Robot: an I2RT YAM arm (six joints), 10 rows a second.
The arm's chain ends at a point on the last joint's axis. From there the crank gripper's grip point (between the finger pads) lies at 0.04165 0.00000 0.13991 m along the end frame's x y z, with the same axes.
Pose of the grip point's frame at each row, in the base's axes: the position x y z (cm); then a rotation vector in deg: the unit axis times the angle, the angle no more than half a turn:
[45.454 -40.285 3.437 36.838 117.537 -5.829]
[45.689 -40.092 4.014 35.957 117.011 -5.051]
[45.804 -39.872 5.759 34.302 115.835 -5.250]
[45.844 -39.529 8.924 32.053 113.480 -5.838]
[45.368 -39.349 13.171 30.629 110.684 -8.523]
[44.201 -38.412 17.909 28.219 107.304 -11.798]
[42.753 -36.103 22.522 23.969 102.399 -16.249]
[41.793 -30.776 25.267 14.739 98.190 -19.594]
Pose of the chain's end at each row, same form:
[36.327 -37.488 14.481 36.838 117.537 -5.829]
[36.369 -37.433 14.930 35.957 117.011 -5.051]
[36.200 -37.145 16.409 34.302 115.835 -5.250]
[35.762 -36.616 19.071 32.053 113.480 -5.838]
[34.940 -35.801 22.750 30.629 110.684 -8.523]
[33.368 -34.152 26.718 28.219 107.304 -11.798]
[31.362 -30.991 30.085 23.969 102.399 -16.249]
[29.653 -25.550 31.464 14.739 98.190 -19.594]

